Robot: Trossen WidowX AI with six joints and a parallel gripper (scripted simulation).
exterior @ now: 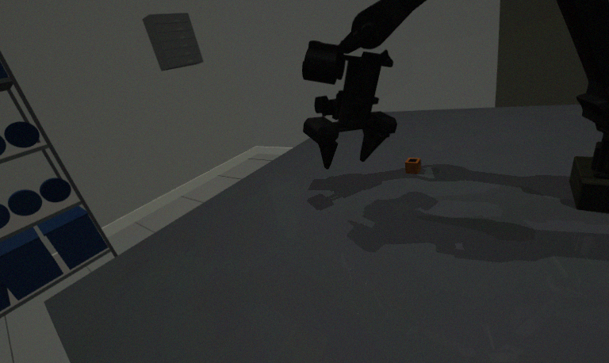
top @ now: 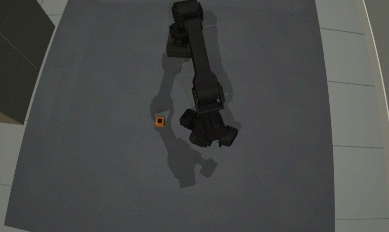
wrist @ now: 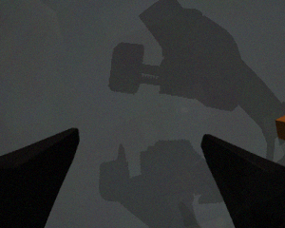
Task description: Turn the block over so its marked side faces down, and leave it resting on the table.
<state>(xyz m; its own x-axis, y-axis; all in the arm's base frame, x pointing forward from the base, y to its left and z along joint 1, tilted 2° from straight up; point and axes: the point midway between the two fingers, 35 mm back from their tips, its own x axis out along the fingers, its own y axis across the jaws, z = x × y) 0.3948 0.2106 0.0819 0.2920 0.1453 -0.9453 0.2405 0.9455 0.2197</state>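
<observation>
Now: the block 200 mm to the right of my gripper tip, 80 mm below it and 50 mm behind it.
</observation>
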